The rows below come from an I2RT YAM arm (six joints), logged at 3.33 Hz.
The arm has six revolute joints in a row. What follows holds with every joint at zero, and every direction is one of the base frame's. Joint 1 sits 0.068 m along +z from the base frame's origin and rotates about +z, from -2.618 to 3.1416 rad. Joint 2 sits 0.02 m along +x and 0.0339 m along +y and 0.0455 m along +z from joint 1 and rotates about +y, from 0 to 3.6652 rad. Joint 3 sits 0.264 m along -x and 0.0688 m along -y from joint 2 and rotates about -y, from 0 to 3.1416 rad. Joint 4 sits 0.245 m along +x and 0.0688 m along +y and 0.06 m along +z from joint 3 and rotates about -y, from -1.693 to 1.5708 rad. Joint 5 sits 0.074 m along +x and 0.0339 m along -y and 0.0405 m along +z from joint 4 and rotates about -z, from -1.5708 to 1.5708 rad. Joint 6 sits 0.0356 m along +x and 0.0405 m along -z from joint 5 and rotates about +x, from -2.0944 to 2.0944 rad. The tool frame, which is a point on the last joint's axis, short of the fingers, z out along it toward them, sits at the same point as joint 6; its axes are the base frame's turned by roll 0, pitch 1.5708 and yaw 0 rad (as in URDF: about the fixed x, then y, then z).
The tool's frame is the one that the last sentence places.
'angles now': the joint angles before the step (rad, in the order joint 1, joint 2, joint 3, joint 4, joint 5, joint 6). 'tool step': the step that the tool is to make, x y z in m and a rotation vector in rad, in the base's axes. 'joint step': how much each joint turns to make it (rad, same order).
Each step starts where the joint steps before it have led.
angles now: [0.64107 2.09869 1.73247 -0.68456 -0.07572 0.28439]
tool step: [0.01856 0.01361 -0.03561 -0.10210 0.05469 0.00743]
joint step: [0.00268 0.15833 0.13241 -0.08051 0.04158 -0.02632]
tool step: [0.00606 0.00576 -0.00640 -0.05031 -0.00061 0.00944]
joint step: [0.00457 0.05379 0.07057 -0.04692 0.03547 -0.02023]
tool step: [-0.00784 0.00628 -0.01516 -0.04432 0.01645 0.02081]
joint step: [0.02175 0.01754 -0.02444 0.00193 0.02366 -0.00800]
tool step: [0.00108 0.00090 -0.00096 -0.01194 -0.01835 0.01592]
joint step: [0.00113 0.00379 0.00149 0.00993 0.01449 -0.02098]
